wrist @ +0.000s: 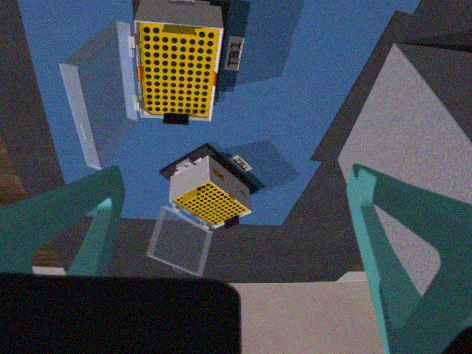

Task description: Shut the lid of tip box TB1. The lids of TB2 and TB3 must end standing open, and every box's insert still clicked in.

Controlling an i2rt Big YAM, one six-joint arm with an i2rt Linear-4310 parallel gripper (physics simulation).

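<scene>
Visible to me: a clear lid [99, 78] and a clear lid [177, 240]; a yellow insert [177, 62] and a yellow insert [209, 202]; my gripper [235, 177].
</scene>
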